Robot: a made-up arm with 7 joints.
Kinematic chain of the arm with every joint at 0, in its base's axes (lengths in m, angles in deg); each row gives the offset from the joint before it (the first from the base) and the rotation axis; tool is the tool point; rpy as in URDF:
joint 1: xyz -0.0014 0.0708 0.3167 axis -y
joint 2: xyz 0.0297 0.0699 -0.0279 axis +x
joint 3: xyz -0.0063 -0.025 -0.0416 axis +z
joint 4: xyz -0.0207 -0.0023 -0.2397 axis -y
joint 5: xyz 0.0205 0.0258 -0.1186 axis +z
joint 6: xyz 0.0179 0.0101 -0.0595 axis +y
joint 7: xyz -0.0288 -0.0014 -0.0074 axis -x
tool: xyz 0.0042 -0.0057 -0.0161 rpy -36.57 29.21 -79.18
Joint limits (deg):
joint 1: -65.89..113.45
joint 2: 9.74..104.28
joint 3: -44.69..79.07
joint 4: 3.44..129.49
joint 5: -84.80..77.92
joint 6: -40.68..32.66
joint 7: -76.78..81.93
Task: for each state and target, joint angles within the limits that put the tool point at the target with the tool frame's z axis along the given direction. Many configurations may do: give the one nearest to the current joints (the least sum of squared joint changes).
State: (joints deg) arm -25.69 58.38 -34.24 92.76 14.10 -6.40 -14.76
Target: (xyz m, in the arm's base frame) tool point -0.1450 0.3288 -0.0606 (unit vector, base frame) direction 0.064 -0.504 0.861
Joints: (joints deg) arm -45.08 47.62 -44.69 59.36 10.36 -20.81 -8.22
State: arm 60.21 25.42 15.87 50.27 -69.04 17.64 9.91
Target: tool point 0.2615 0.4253 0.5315 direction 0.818 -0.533 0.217
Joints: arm 108.08 36.17 22.14 40.42 -82.69 32.66 -37.16
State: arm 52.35 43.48 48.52 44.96 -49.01 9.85 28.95
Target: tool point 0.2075 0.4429 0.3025 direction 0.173 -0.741 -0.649
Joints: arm 37.14 52.19 33.41 77.52 -70.87 -2.44 7.92
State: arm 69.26 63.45 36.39 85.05 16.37 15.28 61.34
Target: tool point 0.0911 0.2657 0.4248 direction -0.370 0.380 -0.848
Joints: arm 46.73 95.99 9.31 129.49 7.64 -25.64 2.32
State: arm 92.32 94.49 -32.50 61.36 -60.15 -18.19 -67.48
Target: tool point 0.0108 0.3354 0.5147 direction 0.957 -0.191 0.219
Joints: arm 105.58 78.64 -5.99 105.33 -42.97 -4.38 -76.78
